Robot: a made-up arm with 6 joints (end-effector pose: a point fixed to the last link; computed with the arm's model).
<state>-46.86 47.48 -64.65 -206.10 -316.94 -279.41</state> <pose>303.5 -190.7 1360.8 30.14 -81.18 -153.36</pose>
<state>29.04 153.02 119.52 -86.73 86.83 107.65</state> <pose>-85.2 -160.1 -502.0 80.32 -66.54 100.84</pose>
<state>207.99 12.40 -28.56 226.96 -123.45 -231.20</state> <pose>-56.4 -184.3 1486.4 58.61 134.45 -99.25</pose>
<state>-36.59 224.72 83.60 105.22 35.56 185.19</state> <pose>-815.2 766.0 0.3 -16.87 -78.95 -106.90</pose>
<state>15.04 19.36 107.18 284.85 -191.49 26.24</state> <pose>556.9 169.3 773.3 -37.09 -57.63 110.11</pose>
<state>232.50 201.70 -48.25 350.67 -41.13 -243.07</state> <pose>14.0 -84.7 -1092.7 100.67 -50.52 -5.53</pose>
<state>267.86 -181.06 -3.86 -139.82 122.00 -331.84</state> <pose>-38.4 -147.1 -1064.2 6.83 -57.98 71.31</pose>
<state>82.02 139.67 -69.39 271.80 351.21 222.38</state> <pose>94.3 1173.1 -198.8 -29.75 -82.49 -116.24</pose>
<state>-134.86 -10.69 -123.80 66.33 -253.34 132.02</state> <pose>505.7 259.6 741.0 21.79 58.92 -36.59</pose>
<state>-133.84 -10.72 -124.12 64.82 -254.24 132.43</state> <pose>502.2 271.1 739.5 19.78 59.01 -34.29</pose>
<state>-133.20 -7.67 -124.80 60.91 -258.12 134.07</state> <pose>484.9 264.9 763.6 17.80 58.68 -27.34</pose>
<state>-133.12 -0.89 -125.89 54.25 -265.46 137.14</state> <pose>446.2 234.6 814.8 15.39 57.25 -15.73</pose>
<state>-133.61 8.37 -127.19 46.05 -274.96 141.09</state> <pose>384.9 183.7 874.7 11.96 54.37 -2.77</pose>
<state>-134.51 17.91 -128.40 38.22 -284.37 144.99</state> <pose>311.6 124.8 921.4 7.90 50.67 7.70</pose>
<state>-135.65 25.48 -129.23 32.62 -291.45 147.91</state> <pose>247.9 73.9 946.6 4.80 47.46 13.77</pose>
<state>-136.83 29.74 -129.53 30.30 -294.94 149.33</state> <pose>210.7 41.4 957.0 4.02 45.57 15.89</pose>
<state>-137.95 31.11 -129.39 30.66 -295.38 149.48</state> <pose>199.2 25.5 961.6 5.37 44.81 15.55</pose>
